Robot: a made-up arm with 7 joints. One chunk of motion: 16 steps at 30 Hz.
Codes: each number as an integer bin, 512 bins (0 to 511) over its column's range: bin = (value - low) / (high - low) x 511, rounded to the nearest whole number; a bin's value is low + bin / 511 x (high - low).
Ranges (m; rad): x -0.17..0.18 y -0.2..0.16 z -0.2..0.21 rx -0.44..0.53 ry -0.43..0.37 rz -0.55..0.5
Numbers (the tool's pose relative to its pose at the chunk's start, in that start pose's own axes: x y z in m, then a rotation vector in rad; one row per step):
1: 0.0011 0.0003 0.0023 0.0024 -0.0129 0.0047
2: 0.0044 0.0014 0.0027 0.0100 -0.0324 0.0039
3: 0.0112 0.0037 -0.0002 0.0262 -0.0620 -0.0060
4: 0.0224 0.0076 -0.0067 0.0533 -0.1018 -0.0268
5: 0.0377 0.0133 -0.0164 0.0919 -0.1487 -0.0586
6: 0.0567 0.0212 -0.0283 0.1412 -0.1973 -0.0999
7: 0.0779 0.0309 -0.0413 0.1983 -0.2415 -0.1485
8: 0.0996 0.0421 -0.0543 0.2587 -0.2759 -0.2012
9: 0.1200 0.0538 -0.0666 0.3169 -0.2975 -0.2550
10: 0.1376 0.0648 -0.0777 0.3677 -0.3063 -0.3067
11: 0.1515 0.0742 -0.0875 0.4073 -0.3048 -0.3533
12: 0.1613 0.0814 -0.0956 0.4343 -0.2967 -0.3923
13: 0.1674 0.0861 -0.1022 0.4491 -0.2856 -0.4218
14: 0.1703 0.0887 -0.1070 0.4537 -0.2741 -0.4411
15: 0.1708 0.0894 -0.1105 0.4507 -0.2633 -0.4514
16: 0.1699 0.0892 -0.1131 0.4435 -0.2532 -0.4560
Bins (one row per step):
1: 250 284 252 233 266 270
2: 255 286 253 237 254 270
3: 265 289 249 246 235 265
4: 281 295 241 260 210 255
5: 303 303 229 280 180 239
6: 331 314 214 306 149 219
7: 362 328 198 336 120 195
8: 394 344 182 368 98 170
9: 423 360 166 399 85 144
10: 449 376 152 425 79 118
11: 469 389 140 446 80 96
12: 484 399 130 461 85 77
13: 493 406 122 468 92 62
14: 497 410 116 471 100 53
15: 498 411 112 469 106 48
16: 496 411 108 465 113 46

